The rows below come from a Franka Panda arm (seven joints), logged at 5 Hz.
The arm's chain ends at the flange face. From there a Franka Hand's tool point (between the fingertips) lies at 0.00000 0.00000 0.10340 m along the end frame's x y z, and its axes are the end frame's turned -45 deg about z.
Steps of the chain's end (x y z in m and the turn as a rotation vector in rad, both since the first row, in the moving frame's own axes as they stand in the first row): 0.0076 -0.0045 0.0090 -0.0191 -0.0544 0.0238; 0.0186 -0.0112 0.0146 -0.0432 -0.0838 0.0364; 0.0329 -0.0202 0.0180 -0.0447 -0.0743 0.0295
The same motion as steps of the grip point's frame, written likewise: 0.0032 -0.0005 0.0088 0.0250 -0.0520 0.0238; 0.0119 0.0021 0.0141 0.0287 -0.0898 0.0364; 0.0289 0.0067 0.0176 0.0209 -0.0841 0.0295
